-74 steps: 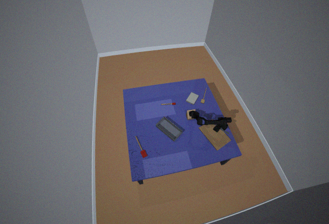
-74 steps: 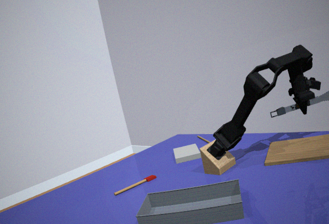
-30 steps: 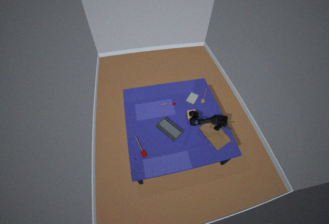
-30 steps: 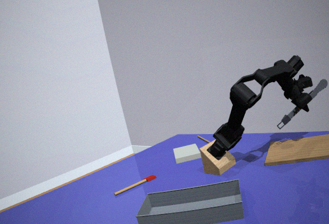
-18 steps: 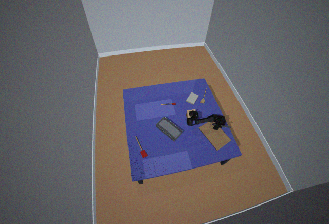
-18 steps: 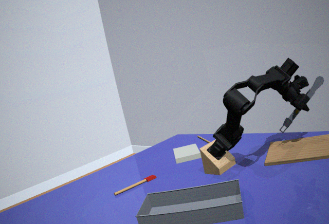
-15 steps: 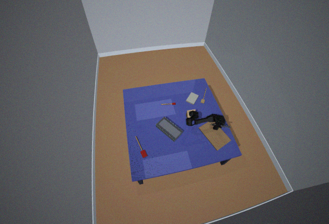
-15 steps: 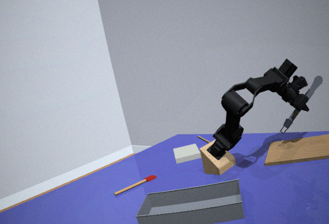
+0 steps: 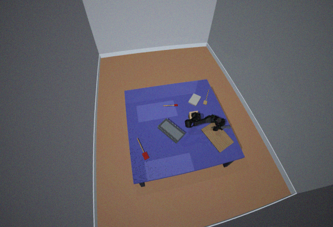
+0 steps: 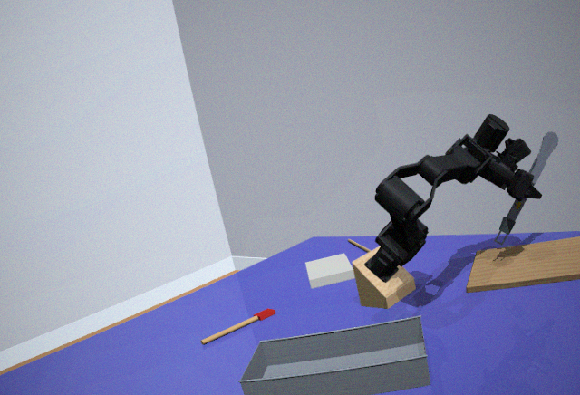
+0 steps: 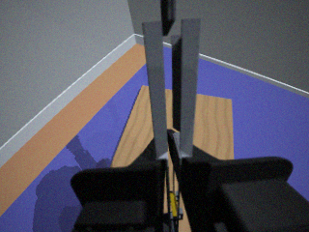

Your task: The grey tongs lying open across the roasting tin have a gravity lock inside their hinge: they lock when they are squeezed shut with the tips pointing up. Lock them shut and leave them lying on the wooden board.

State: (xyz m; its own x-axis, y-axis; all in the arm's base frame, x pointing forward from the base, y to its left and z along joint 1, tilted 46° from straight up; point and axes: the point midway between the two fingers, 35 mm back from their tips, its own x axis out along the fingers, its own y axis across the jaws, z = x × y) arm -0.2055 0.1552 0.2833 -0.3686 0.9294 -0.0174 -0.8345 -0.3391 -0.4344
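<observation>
Now: gripper tip 2 cm short of the wooden board and 15 cm above it. Also, from my gripper tip: grey roasting tin: 55 cm ahead, 22 cm to the right, 13 cm below; then red spatula: 93 cm ahead, 7 cm to the right, 15 cm below; then block: 8 cm ahead, 60 cm to the right, 14 cm below.
</observation>
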